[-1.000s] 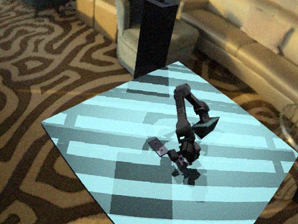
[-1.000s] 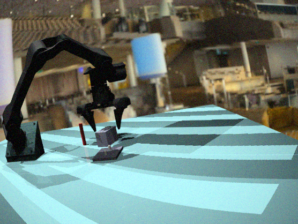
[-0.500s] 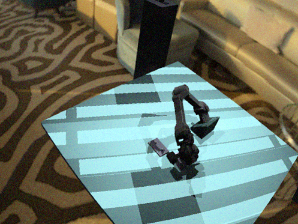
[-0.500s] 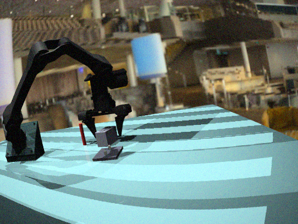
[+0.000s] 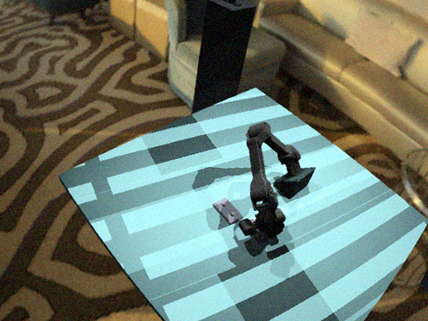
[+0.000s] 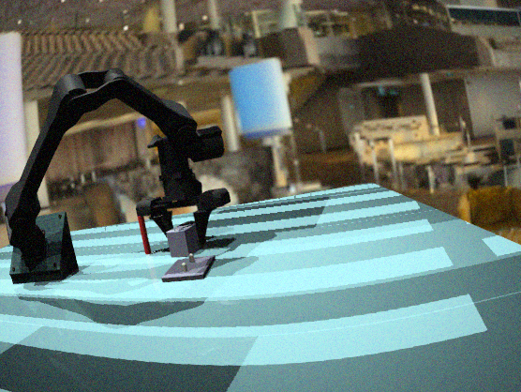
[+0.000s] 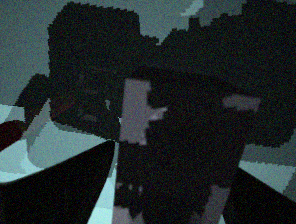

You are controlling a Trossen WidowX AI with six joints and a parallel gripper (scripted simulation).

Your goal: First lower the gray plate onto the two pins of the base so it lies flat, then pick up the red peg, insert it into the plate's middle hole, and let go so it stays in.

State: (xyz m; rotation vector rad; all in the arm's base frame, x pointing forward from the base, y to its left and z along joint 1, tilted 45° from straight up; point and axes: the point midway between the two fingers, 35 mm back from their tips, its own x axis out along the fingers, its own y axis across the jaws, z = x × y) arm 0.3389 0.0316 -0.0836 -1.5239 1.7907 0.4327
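The flat base lies 10 mm ahead of my gripper tip and 160 mm to the right of it. Round my gripper tip: gray plate (30 mm above); then red peg (90 mm behind, 30 mm to the left, 30 mm above).
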